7 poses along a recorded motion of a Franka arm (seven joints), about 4.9 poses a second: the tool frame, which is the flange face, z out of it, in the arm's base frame.
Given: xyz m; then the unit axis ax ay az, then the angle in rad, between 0 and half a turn.
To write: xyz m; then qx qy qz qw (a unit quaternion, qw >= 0). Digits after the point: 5 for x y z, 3 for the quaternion.
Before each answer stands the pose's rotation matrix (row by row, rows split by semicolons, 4 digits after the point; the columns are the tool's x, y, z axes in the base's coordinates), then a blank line. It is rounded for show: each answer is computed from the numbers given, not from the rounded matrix.
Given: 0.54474 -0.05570 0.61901 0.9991 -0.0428 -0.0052 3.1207
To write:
0.9963 -0.0854 -0.0113; -0.0856 -0.9961 -0.0204; -0.0095 0.0213 -0.9997

0.54474 -0.05570 0.61901 0.999 -0.043 -0.005 0.010
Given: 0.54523 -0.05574 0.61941 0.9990 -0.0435 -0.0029 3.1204
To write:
0.9962 -0.0869 -0.0067; -0.0870 -0.9960 -0.0209; -0.0049 0.0214 -0.9998

0.54523 -0.05574 0.61941 0.999 -0.043 -0.003 0.011
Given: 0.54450 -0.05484 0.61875 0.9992 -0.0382 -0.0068 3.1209
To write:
0.9970 -0.0762 -0.0144; -0.0765 -0.9969 -0.0202; -0.0128 0.0212 -0.9997

0.54450 -0.05484 0.61875 0.999 -0.038 -0.007 0.010
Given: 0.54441 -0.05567 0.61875 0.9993 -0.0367 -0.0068 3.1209
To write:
0.9972 -0.0732 -0.0143; -0.0735 -0.9971 -0.0202; -0.0128 0.0212 -0.9997

0.54441 -0.05567 0.61875 0.999 -0.037 -0.007 0.010
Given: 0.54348 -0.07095 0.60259 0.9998 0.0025 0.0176 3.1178
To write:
0.9994 0.0046 0.0353; 0.0054 -0.9997 -0.0237; 0.0351 0.0239 -0.9991

0.54348 -0.07095 0.60259 1.000 0.002 0.018 0.012
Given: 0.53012 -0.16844 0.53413 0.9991 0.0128 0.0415 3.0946
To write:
0.9962 0.0236 0.0835; 0.0275 -0.9986 -0.0459; 0.0823 0.0480 -0.9955

0.53012 -0.16844 0.53413 0.999 0.013 0.041 0.023
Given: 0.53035 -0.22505 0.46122 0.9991 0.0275 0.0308 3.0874
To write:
0.9966 0.0532 0.0630; 0.0566 -0.9970 -0.0524; 0.0600 0.0558 -0.9966

0.53035 -0.22505 0.46122 0.999 0.027 0.031 0.027
